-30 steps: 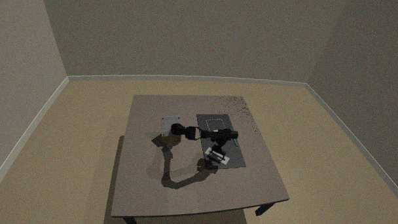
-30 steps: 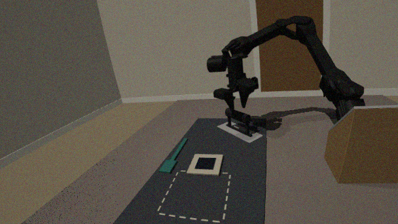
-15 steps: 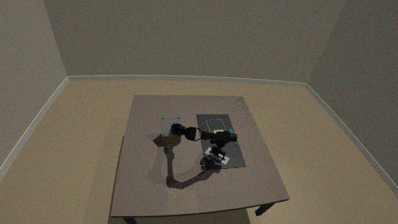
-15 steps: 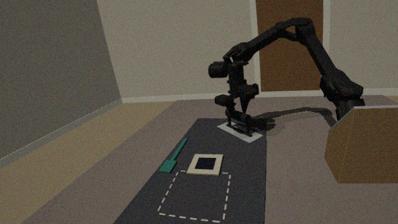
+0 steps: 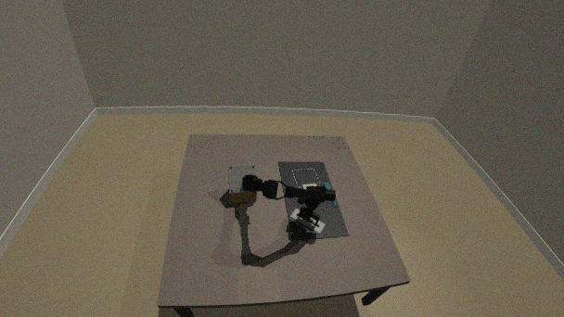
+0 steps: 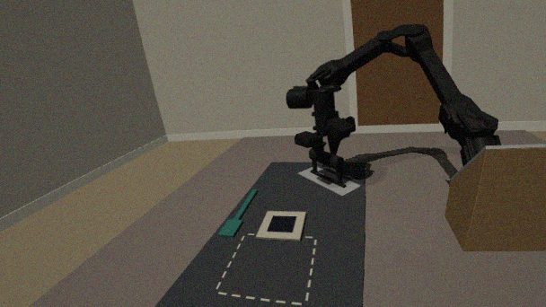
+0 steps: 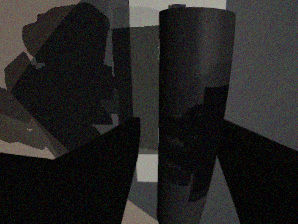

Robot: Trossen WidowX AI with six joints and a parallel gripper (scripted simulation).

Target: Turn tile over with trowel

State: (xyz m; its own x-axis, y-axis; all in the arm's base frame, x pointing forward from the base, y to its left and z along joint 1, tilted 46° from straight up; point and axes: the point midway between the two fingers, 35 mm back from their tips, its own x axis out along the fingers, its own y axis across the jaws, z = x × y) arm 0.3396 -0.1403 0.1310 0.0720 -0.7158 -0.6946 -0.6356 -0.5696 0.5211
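My gripper tip is now 10 mm past the small trowel, 10 mm to the right of it and 30 mm above it. Also, from my gripper tip: dark mat: 60 mm ahead, 190 mm to the left, 80 mm below; teal flat tool: 200 mm ahead, 220 mm to the left, 60 mm below; tile: 80 mm ahead, 240 mm to the left, 60 mm below.
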